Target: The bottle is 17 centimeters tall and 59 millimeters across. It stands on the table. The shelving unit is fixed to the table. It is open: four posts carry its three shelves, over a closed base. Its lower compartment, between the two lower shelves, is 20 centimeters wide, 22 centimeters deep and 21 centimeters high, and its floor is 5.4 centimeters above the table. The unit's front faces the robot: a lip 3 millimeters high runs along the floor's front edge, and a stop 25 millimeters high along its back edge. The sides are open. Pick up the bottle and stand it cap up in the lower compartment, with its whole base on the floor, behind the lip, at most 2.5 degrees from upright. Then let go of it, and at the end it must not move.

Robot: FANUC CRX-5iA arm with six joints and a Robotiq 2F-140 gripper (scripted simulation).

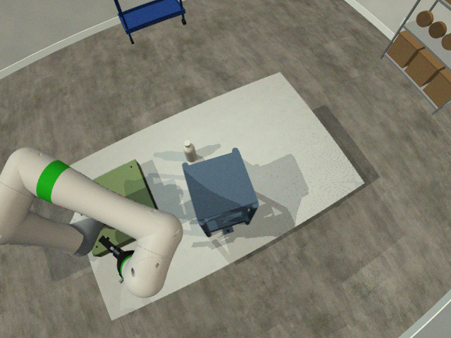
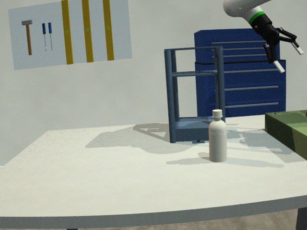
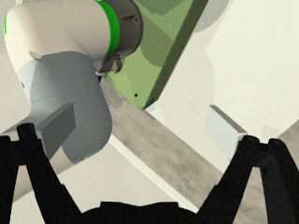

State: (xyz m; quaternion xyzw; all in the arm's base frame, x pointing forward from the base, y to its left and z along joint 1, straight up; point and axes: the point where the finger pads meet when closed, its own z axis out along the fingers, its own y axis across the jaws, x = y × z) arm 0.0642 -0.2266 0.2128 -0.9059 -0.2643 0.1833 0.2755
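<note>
Right now the bottle is 42 cm to the left of my hand, 40 cm ahead of it and 19 cm below it. The rest, counted from my hand: shelving unit 46 cm ahead, 11 cm below, 10 cm to the left.
</note>
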